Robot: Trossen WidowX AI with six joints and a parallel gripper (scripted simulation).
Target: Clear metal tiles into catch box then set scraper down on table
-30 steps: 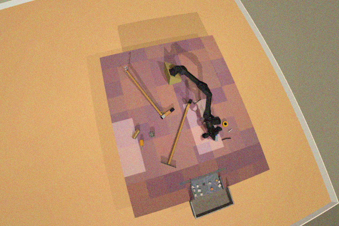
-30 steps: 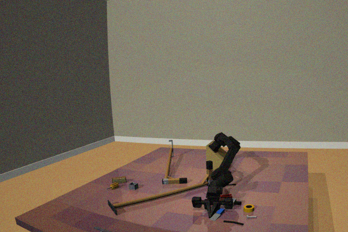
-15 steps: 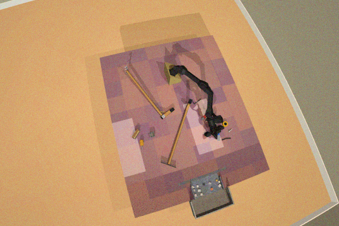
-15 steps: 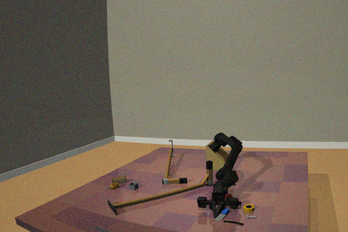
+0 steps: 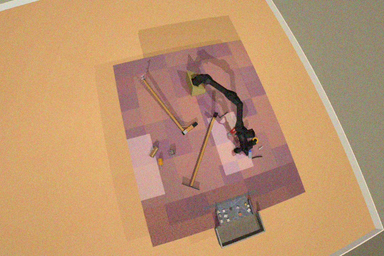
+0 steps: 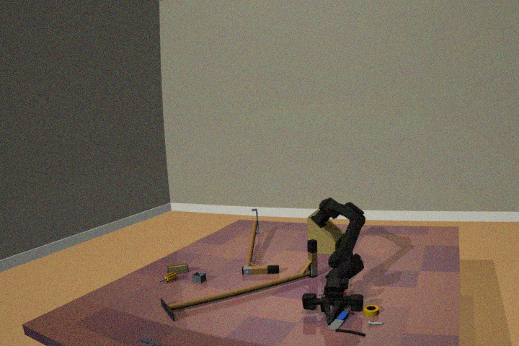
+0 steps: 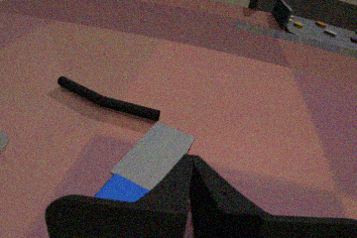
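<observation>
Right now the blue-handled tool is 20 mm behind my gripper tip and 20 mm to the left of it. Also, from my gripper tip: grey box (160 mm behind, 590 mm to the right); then yellow tape roll (110 mm behind, 100 mm to the left); then long scraper (120 mm behind, 350 mm to the right, 60 mm above).
</observation>
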